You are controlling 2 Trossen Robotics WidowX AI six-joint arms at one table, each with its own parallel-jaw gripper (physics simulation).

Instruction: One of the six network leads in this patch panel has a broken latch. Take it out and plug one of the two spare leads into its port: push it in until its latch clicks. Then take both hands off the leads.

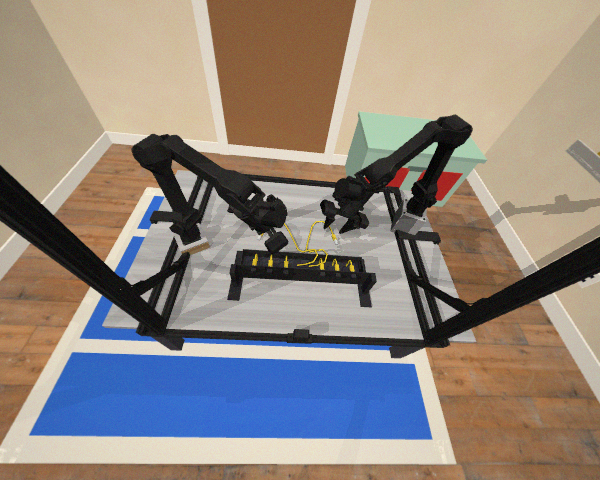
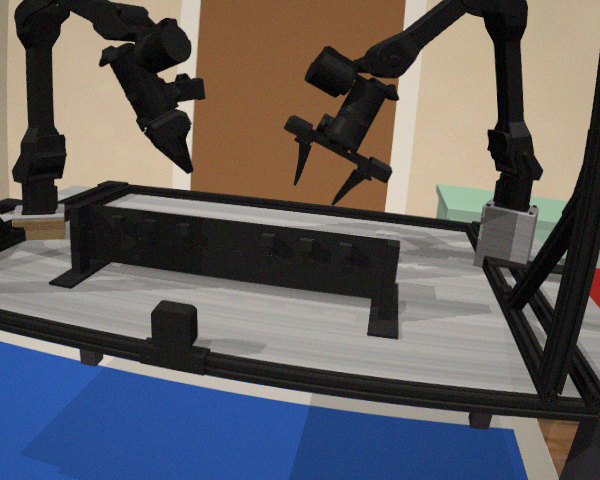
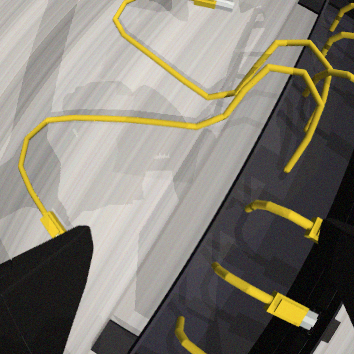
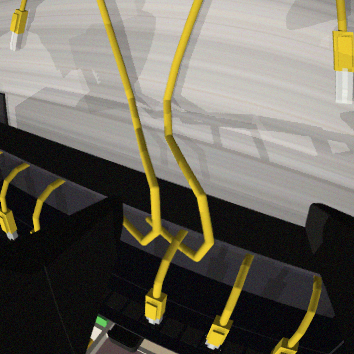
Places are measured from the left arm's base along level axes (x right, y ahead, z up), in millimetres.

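Where they show: left gripper, fingertip midpoint: [image 1: 276, 234] [image 2: 185, 167] [image 3: 209, 236]; right gripper, fingertip midpoint: [image 1: 331, 230] [image 2: 313, 195] [image 4: 219, 212]; left arm's base, origin of the base link: [image 1: 190, 236] [image 2: 39, 210]; right arm's base, origin of the base link: [image 1: 414, 209] [image 2: 512, 206].
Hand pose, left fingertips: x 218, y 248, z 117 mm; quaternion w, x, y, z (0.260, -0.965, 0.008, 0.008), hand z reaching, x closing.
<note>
Each offset is from my left fingertips to the centre of the thing. "pt": to the spot under its first point. Level surfaces: height alone.
The black patch panel @(dx +117, dy +46, dz -106 mm) [image 1: 308, 275] [image 2: 241, 267] [image 3: 281, 197] [image 4: 88, 168] stands across the middle of the table @(dz -161 mm) [image 1: 274, 310] [image 2: 298, 324]. Six yellow leads sit along its top, such as the one @(dx +158, dy +93, dz -68 mm) [image 4: 155, 305] [image 1: 321, 264] right of its middle. I cannot tell how deep each sits. Two spare leads lie on the table behind it. One spare plug @(dx -129, dy +0, dz -150 mm) [image 3: 53, 223] [image 4: 15, 26] lies just beside a finger of my left gripper [image 1: 274, 239] [image 2: 179, 152] [image 3: 207, 228], which is open and low. The other spare plug @(pt dx +11, dy +274, dz -154 mm) [image 1: 333, 234] [image 4: 342, 67] [image 3: 214, 3] lies below my right gripper [image 1: 341, 224] [image 2: 316, 192] [image 4: 219, 212], which is open, empty and raised.
A black frame rail surrounds the table, with a small black block @(pt dx +295, dy -79, dz -107 mm) [image 1: 299, 334] [image 2: 173, 324] at its front edge. A mint-green cabinet [image 1: 393, 138] stands behind the right arm's base. The spare cables loop across the table behind the panel.
</note>
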